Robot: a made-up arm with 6 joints.
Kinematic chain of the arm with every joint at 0, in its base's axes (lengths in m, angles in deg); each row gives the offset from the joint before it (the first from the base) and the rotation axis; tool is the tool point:
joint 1: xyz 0 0.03 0.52 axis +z
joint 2: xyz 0.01 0.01 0 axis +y
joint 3: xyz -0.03 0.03 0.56 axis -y
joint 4: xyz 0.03 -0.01 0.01 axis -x
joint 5: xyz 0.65 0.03 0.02 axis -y
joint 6: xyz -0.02 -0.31 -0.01 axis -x
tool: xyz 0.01 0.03 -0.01
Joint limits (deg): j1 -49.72..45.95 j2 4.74..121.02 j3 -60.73..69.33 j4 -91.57..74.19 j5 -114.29..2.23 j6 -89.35..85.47
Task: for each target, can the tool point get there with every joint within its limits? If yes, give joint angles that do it. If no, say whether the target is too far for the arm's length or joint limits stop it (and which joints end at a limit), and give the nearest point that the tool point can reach.
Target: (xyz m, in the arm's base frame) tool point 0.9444 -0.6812 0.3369
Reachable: yes | joints -30.25 76.84 31.87 41.51 -68.18 -50.86
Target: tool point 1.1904 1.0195 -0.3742
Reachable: no: too far | nearest point 0.8849 0.7656 -0.1336 | short by 0.464 m
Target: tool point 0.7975 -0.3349 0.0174
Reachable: yes | joints -10.11 83.98 15.16 4.18 -76.87 7.82
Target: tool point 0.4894 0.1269 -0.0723
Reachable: yes | joints 35.46 85.12 -22.61 14.82 -35.74 -36.32
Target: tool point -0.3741 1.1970 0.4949
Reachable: no: joint limits stop it (at a limit: joint 1, joint 2, joint 4, joint 5, joint 6) | nearest point -0.1398 0.2205 0.3647 | short by 1.013 m
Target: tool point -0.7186 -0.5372 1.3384
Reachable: no: joint limits stop it (at a limit: joint 1, joint 2, joint 3, joint 6) | nearest point -0.0332 -0.3253 1.6814 | short by 0.795 m
